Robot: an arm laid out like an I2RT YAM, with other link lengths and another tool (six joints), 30 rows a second.
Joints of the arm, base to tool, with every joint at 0 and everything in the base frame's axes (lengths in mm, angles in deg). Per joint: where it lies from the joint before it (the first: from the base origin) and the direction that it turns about. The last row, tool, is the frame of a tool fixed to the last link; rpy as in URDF.
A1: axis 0 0 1 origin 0 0 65.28
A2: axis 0 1 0 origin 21.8 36.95 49.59
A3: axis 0 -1 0 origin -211.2 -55.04 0
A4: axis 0 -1 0 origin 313.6 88.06 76.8
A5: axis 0 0 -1 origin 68.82 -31.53 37.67
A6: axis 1 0 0 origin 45.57 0 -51.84
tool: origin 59 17 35 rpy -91 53.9 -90
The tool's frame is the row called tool.
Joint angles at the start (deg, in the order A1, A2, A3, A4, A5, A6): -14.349 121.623 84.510 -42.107 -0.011 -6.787
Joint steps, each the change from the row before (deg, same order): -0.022 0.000 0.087 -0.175 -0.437 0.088; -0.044 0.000 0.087 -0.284 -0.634 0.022; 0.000 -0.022 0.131 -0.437 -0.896 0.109; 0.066 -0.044 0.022 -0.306 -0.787 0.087; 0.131 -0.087 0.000 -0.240 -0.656 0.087; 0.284 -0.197 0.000 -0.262 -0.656 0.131; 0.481 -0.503 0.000 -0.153 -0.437 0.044
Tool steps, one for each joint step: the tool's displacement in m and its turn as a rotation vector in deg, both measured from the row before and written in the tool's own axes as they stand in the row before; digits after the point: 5 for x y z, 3 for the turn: -0.00043 0.00038 -0.00053 -0.377 -0.232 0.106; -0.00033 0.00076 -0.00056 -0.593 -0.282 0.063; -0.00078 0.00145 -0.00100 -0.851 -0.401 0.110; -0.00082 0.00190 -0.00060 -0.752 -0.363 0.026; -0.00113 0.00205 -0.00076 -0.608 -0.340 -0.040; -0.00209 0.00294 -0.00150 -0.576 -0.411 -0.151; -0.00383 0.00339 -0.00363 -0.173 -0.574 -0.465
